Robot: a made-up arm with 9 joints.
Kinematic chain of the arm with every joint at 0, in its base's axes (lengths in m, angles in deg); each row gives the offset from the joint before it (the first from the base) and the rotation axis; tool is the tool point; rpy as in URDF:
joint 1: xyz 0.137 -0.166 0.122 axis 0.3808 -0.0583 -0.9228
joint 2: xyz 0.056 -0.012 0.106 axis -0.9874 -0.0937 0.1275
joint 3: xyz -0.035 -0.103 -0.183 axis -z
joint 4: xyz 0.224 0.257 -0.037 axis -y
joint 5: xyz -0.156 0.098 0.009 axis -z
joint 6: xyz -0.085 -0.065 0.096 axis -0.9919 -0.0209 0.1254
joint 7: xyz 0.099 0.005 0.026 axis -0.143 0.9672 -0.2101
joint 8: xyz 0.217 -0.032 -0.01 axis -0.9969 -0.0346 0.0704
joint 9: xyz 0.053 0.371 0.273 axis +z
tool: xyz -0.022 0.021 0 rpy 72.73 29.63 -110.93
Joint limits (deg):
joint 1: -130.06..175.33
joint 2: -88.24..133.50
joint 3: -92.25..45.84
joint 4: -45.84..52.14
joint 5: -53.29..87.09
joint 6: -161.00..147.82
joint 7: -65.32..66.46
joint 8: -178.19..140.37
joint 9: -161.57..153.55
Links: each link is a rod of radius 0.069 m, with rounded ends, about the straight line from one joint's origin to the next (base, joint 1, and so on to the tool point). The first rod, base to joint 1, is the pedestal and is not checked.
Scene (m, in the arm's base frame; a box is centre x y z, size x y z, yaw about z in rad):
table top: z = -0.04
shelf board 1: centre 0.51 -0.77 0.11 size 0.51 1.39 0.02 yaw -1
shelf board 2: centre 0.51 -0.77 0.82 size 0.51 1.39 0.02 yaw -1
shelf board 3: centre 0.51 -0.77 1.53 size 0.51 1.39 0.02 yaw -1
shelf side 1: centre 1.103 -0.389 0.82 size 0.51 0.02 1.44 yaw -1
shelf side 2: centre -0.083 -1.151 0.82 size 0.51 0.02 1.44 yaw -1
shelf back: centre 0.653 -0.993 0.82 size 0.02 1.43 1.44 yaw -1
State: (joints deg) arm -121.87 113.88 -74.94 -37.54 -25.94 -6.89 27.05 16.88 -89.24
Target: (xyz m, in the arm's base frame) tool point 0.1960 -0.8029 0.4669
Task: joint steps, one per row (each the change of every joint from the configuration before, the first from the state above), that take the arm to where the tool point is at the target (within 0.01 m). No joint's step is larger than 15 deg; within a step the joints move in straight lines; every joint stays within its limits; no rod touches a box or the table.
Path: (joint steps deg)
1: 5.02 -3.43 -5.77 10.40 -2.39 -3.84 -10.20 -3.56 0.41
2: 5.02 -3.42 -5.77 10.39 -2.39 -3.84 -10.19 -3.56 0.42
3: 5.02 -3.43 -5.77 10.40 -2.39 -3.84 -10.20 -3.55 0.41

